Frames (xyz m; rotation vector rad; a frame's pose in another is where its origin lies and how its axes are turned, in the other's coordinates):
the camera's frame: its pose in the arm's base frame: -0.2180 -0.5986 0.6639 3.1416 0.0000 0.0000
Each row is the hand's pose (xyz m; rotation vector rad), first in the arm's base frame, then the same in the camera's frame.
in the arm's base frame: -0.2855 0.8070 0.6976 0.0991 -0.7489 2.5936
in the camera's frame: -0.0675 -1.4056 -0.0337 -0.6707 2.8782 0.8311
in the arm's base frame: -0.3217 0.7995 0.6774 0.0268 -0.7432 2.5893
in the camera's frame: -0.1037 -1.3981 -0.0135 -0.6930 2.9262 0.8399
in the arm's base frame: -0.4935 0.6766 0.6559 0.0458 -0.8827 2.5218
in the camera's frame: -0.2755 -1.2752 0.0080 -0.7229 2.8533 0.9987
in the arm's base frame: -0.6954 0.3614 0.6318 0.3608 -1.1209 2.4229
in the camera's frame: -0.4774 -0.9600 0.0321 -0.6448 2.5472 1.1784
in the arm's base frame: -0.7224 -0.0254 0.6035 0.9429 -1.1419 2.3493
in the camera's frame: -0.5044 -0.5732 0.0604 -0.4732 2.1718 1.0556
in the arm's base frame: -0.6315 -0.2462 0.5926 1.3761 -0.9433 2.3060
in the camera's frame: -0.4135 -0.3524 0.0713 -0.3593 1.9567 0.8004
